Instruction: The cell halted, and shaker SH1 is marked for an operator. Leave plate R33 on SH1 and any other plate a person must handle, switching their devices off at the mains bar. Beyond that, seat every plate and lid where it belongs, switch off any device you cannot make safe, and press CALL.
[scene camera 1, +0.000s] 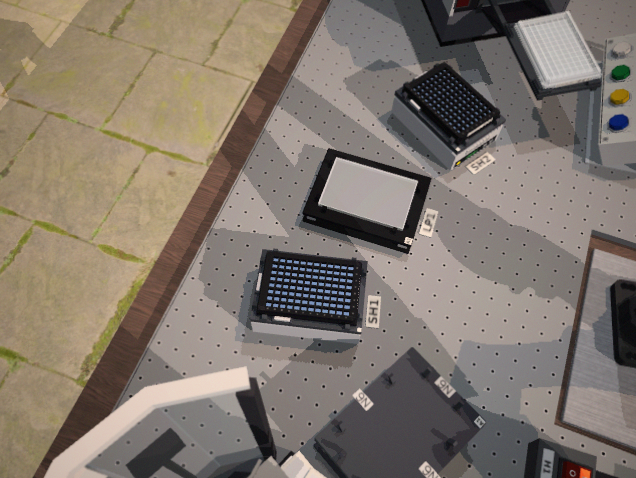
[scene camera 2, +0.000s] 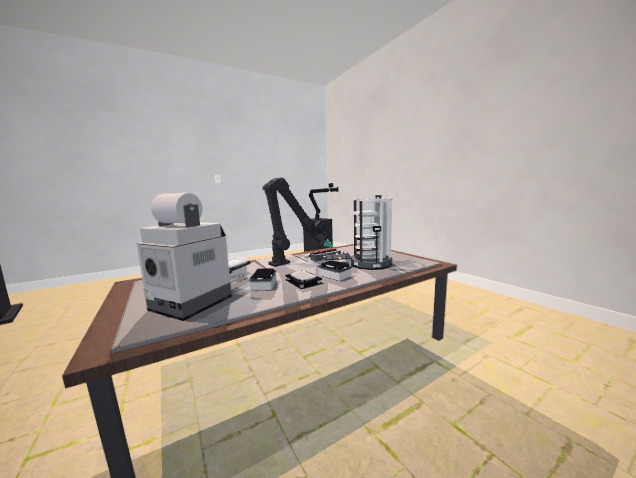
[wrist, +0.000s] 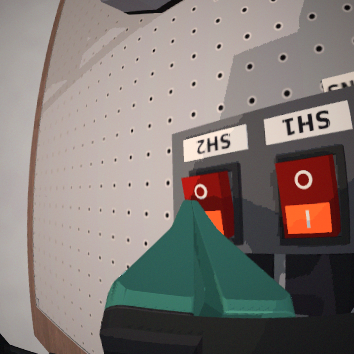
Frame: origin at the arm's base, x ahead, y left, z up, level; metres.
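Seen in the pictures: gripper, between the fingertips: (scene camera 2: 334, 248) (wrist: 188, 209); arm's base, origin of its link: (scene camera 2: 279, 263).
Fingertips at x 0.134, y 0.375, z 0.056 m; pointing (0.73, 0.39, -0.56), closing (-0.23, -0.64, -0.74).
Note:
Pixels of each thing's top centre, then the offset from my fingertips to it. "spot": a spot on its surface instead.
- SH2 rocker, a spot on its surface: (wrist: 207, 186) spot: 0.009 m ahead, 0.013 m right, 0.001 m down
- mains bar, a spot on its surface: (wrist: 257, 212) spot: 0.006 m back, 0.030 m right, 0.012 m down
- SH1 rocker, centre of its top: (wrist: 303, 196) 0.005 m back, 0.057 m right, 0.001 m up
- black plate with blue wells, centre of its top: (scene camera 1: 310, 285) (scene camera 2: 334, 263) 0.323 m ahead, 0.321 m right, 0.017 m up
- black plate, centre of its top: (scene camera 1: 452, 98) (scene camera 2: 263, 271) 0.167 m ahead, 0.661 m right, 0.017 m up
- shaker SH2, a spot on its surface: (scene camera 1: 426, 131) spot: 0.196 m ahead, 0.620 m right, 0.018 m down
- LP1, a spot on its surface: (scene camera 1: 313, 197) spot: 0.346 m ahead, 0.474 m right, 0.024 m down
- clear-white plate, centre of its top: (scene camera 1: 559, 43) (scene camera 2: 232, 260) 0.026 m ahead, 0.750 m right, 0.067 m up
- button panel, a spot on its surface: (scene camera 1: 611, 136) spot: 0.074 m back, 0.645 m right, 0.005 m up
- dark nest N6, centre of its top: (scene camera 1: 403, 427) (scene camera 2: 336, 253) 0.187 m ahead, 0.166 m right, 0.024 m up
- carousel, centre of its top: (scene camera 2: 371, 195) 0.318 m ahead, 0.002 m right, 0.365 m up
- bulky sealer-like machine, centre of its top: (scene camera 2: 178, 193) 0.133 m ahead, 0.990 m right, 0.404 m up
My gripper (wrist: 188, 209) (scene camera 2: 329, 243) is shut and empty. In the wrist view its green tips overlap the SH2 rocker (wrist: 207, 186) on the mains bar (wrist: 257, 212); contact cannot be told. The SH1 rocker (wrist: 304, 192), to its right, shows a red O half and an orange I half. A black plate with blue wells (scene camera 1: 311, 285) sits on shaker SH1 (scene camera 1: 308, 328) (scene camera 2: 335, 273). Another black plate (scene camera 1: 452, 102) sits on shaker SH2 (scene camera 1: 426, 131) (scene camera 2: 263, 281). A pale, flat-topped piece (scene camera 1: 367, 192) lies on LP1 (scene camera 1: 313, 197).
A clear-white plate (scene camera 1: 557, 48) rests on a dark tray beside the button panel (scene camera 1: 611, 136). A dark nest N6 (scene camera 1: 401, 411) stands near the carousel (scene camera 2: 372, 263) (scene camera 1: 200, 382). A bulky sealer-like machine (scene camera 2: 185, 272) stands at the table's other end.

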